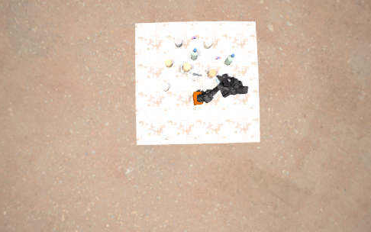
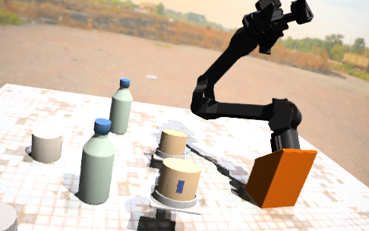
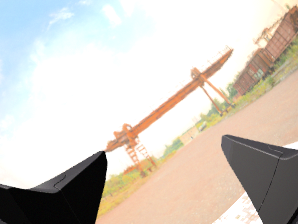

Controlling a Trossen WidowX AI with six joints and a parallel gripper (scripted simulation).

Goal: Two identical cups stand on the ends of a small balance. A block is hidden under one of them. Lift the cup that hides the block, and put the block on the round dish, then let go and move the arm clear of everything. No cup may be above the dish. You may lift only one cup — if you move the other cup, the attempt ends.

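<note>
My gripper tip is now 20 cm short of the balance beam, 9 cm to the right of it and 45 cm above it.
</note>
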